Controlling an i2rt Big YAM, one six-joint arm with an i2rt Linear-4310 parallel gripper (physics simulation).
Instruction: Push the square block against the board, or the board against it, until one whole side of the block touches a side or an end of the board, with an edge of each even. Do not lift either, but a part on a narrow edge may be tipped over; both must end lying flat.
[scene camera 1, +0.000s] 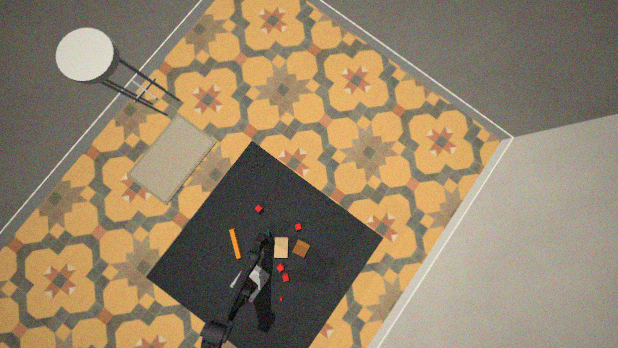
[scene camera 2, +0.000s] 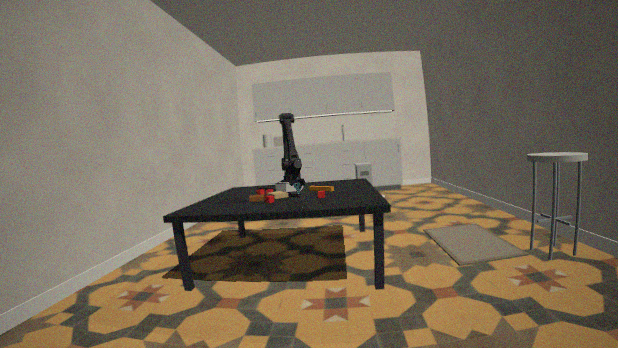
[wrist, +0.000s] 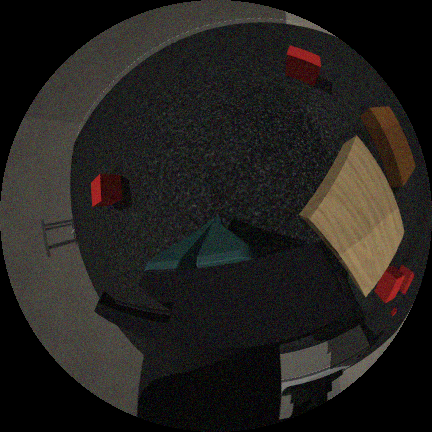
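Pixels of known places: gripper, fingertip midpoint: (scene camera 1: 268, 230) (scene camera 2: 298, 194) (wrist: 218, 222); arm's base at its link origin: (scene camera 1: 248, 284).
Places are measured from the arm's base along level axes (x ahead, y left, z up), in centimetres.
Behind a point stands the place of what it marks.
Observation:
The pale wooden board (scene camera 1: 281, 247) @(x 33.6, y -1.0, z -3.9 cm) (scene camera 2: 278, 194) @(x 39.9, y 1.8, z -4.1 cm) (wrist: 361, 220) @(x 34.3, y 1.6, z -3.9 cm) lies flat on the black table. The square block (scene camera 1: 301, 248) @(x 42.9, y -12.9, z -4.0 cm) (scene camera 2: 257, 198) @(x 47.3, y -10.8, z -5.0 cm) (wrist: 392, 145) is darker brown and lies flat to the right of the board in scene camera 1. It is turned at an angle to the board, with a narrow gap between them. My gripper (scene camera 1: 268, 233) @(x 36.1, y 14.8, z -5.6 cm) (scene camera 2: 298, 189) @(x 36.1, y 14.8, z -5.6 cm) (wrist: 218, 222) @(x 36.1, y 14.8, z -5.6 cm) is shut and empty, its teal fingertips together. It is low over the table on the board's other side, left of the board's upper left corner in scene camera 1, apart from it.
Red cubes stand around the board: one (scene camera 1: 298, 227) @(x 53.3, y -0.6, z -2.9 cm) (wrist: 303, 65) @(x 51.7, y 0.9, z -3.9 cm) above the block, one (scene camera 1: 258, 208) @(x 43.8, y 31.6, z -2.9 cm) (scene camera 2: 321, 194) @(x 45.7, y 31.9, z -4.6 cm) (wrist: 106, 190) @(x 43.0, y 29.6, z -4.0 cm) farther left, and two (scene camera 1: 280, 267) @(x 22.7, y -10.1, z -2.9 cm) (scene camera 1: 285, 277) @(x 19.8, y -17.7, z -2.9 cm) below the board. A tiny red piece (scene camera 1: 281, 299) @(x 4.9, y -26.8, z -5.3 cm) lies below them. An orange bar (scene camera 1: 235, 244) @(x 12.6, y 26.4, z -3.8 cm) (scene camera 2: 321, 188) @(x 14.9, y 27.6, z -5.1 cm) lies left of the arm.

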